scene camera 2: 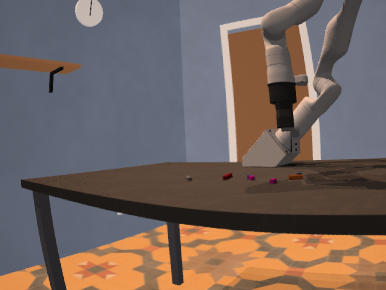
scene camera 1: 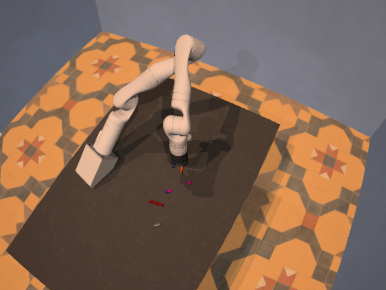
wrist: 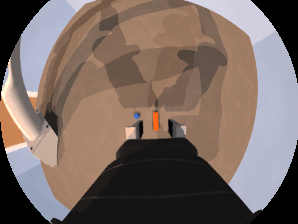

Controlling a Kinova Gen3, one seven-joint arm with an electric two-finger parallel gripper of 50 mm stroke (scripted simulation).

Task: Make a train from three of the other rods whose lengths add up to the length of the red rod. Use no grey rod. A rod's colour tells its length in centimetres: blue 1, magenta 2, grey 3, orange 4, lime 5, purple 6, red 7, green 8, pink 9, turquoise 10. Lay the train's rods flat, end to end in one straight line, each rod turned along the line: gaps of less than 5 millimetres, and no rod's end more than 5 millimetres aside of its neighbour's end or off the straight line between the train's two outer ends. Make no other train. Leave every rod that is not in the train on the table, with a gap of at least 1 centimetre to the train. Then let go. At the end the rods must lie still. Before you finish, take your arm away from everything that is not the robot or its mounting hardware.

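Observation:
Gripper (scene camera 2: 295,152) visible. Gripper (wrist: 155,126) visible too.

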